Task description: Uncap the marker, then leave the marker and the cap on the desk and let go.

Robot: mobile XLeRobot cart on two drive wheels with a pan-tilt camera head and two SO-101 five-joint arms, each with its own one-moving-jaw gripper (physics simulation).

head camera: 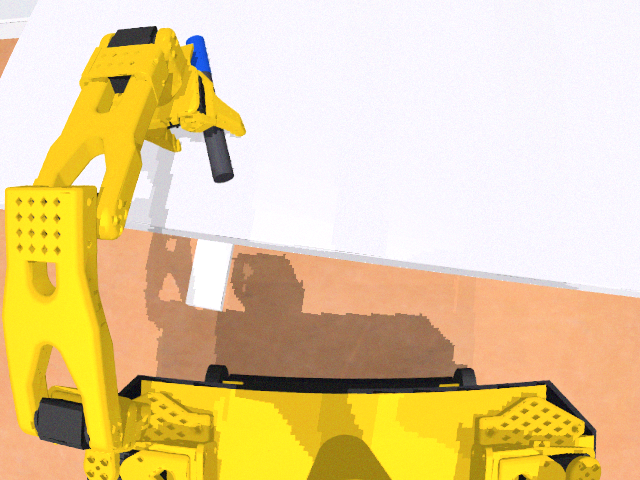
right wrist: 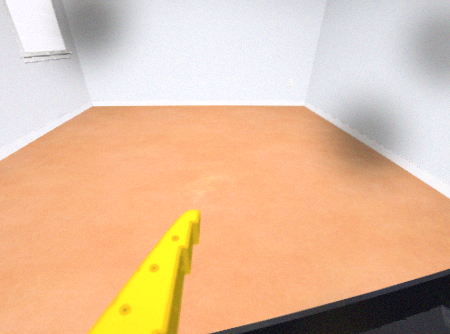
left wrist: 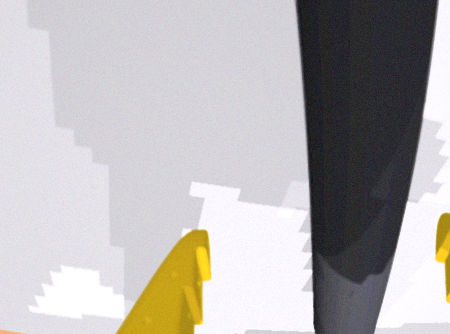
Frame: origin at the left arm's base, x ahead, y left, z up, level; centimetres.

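Seen in the pictures: left hand, its tool point: (head camera: 180,147) (left wrist: 208,247); right hand, its tool point: (right wrist: 199,222); left arm's base, origin of its link: (head camera: 137,458); right arm's base, origin of its link: (head camera: 546,464).
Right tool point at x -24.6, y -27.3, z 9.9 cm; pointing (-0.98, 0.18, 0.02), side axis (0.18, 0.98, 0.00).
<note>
Offsets run from my right tool point to a thing's top centre. Level surfaces: height alone.
The marker {dy +25.0, dx +56.6, dz -13.3 cm} (head camera: 219,155) (left wrist: 365,125) has a dark body, and its blue cap {dy +26.8, dx +62.2, dz -13.4 cm} (head camera: 199,54) is on the far end in the head view, in line with the body. Part of the marker is hidden behind my left gripper (head camera: 210,138) (left wrist: 324,227), which is open, with one jaw on each side of the dark body and a gap on both sides in the left wrist view. The marker is over the white desk {dz -15.4 cm} (head camera: 413,129); whether it touches the desk is unclear. My right gripper (right wrist: 194,225) is open, with one notched jaw in view, away from the marker.
The desk's near edge (head camera: 361,254) slants across the head view. A white strip (head camera: 209,276) shows below that edge, over the orange floor {dz -87.4 cm} (head camera: 361,289) (right wrist: 250,200). My cart's yellow top (head camera: 248,428) is at the bottom. A dark rim (right wrist: 350,305) crosses the right wrist view's lower right.
</note>
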